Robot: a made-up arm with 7 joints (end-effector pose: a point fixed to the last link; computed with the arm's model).
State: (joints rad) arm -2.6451 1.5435 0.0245 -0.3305 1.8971 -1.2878 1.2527
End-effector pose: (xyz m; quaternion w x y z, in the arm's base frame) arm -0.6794 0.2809 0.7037 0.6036 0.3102 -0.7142 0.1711
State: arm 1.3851 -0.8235 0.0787 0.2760 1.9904 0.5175 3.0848
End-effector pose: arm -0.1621 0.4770 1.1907 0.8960 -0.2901 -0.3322 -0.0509
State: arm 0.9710 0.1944 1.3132 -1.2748 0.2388 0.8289 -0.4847
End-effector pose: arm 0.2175 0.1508 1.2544 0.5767 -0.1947 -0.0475 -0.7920
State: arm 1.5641 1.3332 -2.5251 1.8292 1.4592 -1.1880 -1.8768
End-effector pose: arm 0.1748 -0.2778 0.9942 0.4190 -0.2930 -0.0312 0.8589
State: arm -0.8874 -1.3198 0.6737 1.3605 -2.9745 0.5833 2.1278
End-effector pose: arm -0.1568 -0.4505 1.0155 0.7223 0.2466 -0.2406 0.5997
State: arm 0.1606 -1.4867 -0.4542 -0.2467 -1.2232 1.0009 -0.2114
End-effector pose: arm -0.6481 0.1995 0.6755 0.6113 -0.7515 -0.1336 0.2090
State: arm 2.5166 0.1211 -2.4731 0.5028 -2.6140 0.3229 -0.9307
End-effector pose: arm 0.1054 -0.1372 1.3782 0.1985 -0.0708 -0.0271 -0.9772
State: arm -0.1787 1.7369 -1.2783 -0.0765 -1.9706 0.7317 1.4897
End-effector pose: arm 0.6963 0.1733 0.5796 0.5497 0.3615 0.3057 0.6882
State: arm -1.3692 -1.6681 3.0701 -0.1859 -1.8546 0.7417 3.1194
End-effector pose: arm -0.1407 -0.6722 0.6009 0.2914 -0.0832 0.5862 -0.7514
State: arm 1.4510 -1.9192 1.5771 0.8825 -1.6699 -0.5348 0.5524
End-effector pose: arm -0.3243 0.5223 0.3448 0.4091 -0.1010 -0.9038 -0.0745
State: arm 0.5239 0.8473 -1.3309 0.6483 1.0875 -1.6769 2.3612
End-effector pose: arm 0.5223 -0.0958 1.0879 0.4321 0.2310 -0.1523 -0.8583
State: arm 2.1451 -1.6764 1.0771 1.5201 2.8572 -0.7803 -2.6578
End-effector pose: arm -0.0439 0.4471 0.7762 0.5158 0.4184 -0.1720 -0.7275
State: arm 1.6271 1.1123 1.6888 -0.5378 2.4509 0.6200 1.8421
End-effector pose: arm 0.2332 -0.5431 0.9958 0.8156 0.0549 0.5202 -0.2473
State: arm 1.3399 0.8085 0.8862 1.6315 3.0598 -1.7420 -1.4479
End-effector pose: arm -0.0937 -0.2987 0.7415 0.1103 -0.2775 -0.8532 -0.4276
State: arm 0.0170 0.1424 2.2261 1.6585 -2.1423 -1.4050 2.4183
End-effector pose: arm -0.2373 -0.0971 0.9638 0.3126 -0.8397 -0.1156 0.4288
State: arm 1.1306 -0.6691 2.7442 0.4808 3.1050 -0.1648 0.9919
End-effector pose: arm -0.2231 0.5537 1.1046 0.5628 -0.0522 -0.5961 -0.5703
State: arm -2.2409 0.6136 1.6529 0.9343 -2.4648 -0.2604 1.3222
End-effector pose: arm 0.0248 0.4294 1.1900 0.6901 -0.0442 0.5117 0.5099
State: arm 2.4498 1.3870 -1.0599 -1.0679 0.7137 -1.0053 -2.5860
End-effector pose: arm -0.4883 -0.1139 0.8555 0.9128 -0.3196 -0.0391 -0.2513
